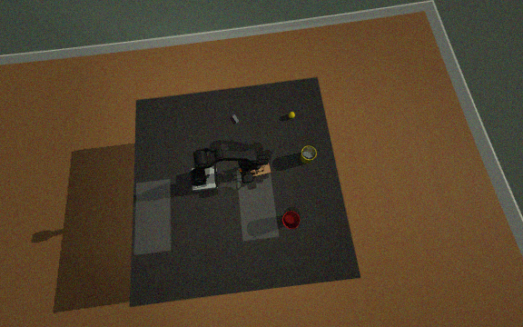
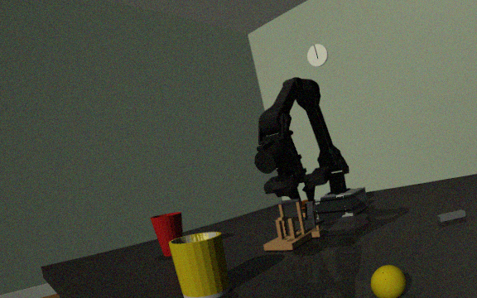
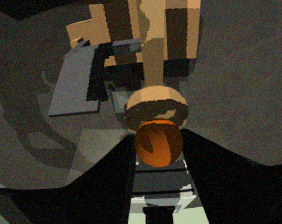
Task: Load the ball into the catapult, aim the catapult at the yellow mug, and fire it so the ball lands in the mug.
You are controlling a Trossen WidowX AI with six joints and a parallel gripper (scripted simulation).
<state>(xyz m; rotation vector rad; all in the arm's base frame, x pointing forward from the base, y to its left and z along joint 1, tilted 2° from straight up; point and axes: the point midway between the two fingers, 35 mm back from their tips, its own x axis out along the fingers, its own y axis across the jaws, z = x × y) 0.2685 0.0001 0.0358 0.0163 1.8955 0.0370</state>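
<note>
The orange ball lies right at my gripper tip. Also, from my gripper tip: grey block 2 cm ahead, 38 cm to the left, 7 cm below; then red mug 22 cm ahead, 34 cm to the right, 4 cm below; then wooden catapult 7 cm ahead, 2 cm to the left, 2 cm below.
</note>
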